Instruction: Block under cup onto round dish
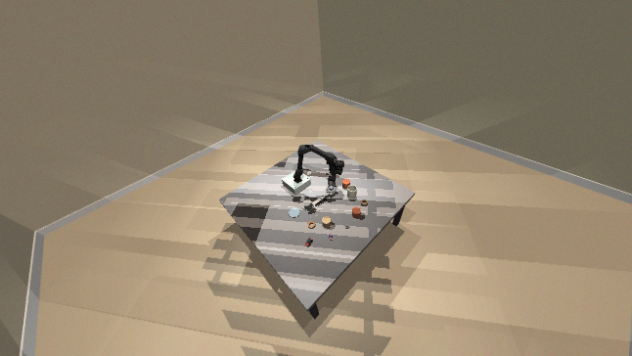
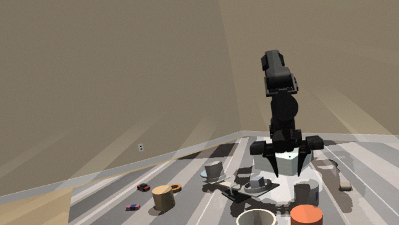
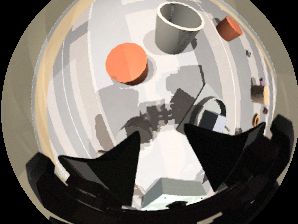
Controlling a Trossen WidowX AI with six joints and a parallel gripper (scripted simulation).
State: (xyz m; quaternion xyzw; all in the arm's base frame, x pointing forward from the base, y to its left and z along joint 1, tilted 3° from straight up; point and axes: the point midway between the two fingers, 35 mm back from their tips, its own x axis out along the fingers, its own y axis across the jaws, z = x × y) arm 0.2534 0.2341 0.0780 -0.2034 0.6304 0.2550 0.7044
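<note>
The small grey block lies 8 cm to the right of my gripper tip, 4 cm ahead of it and 2 cm below it. Round my gripper tip: small balance 20 cm to the right, 9 cm below, 4 cm ahead; then grey mug 17 cm ahead, 7 cm below, 6 cm to the left; then grey cup 7 cm below, 6 cm behind, 3 cm to the left.
</note>
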